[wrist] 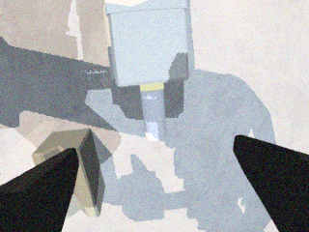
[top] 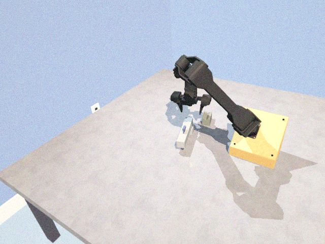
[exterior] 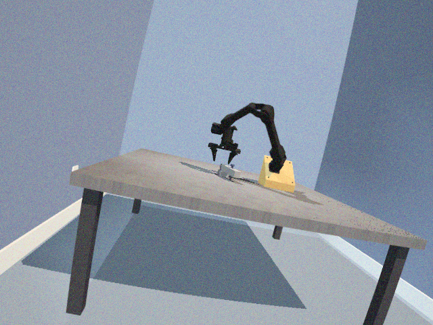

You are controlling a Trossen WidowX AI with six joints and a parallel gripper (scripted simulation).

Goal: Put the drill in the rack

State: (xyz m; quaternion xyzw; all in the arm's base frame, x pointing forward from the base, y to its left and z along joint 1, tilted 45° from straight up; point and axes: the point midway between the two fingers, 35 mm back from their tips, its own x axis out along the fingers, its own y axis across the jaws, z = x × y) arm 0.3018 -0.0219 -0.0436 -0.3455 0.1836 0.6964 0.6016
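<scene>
Now: gripper tip 6 cm to the right of the drill, 2 cm past it and 2 cm above it. Also, from my gripper tip: housing 12 cm to the left, 4 cm behind, 3 cm below; blue key 14 cm to the left, 5 cm behind, 2 cm below.
</scene>
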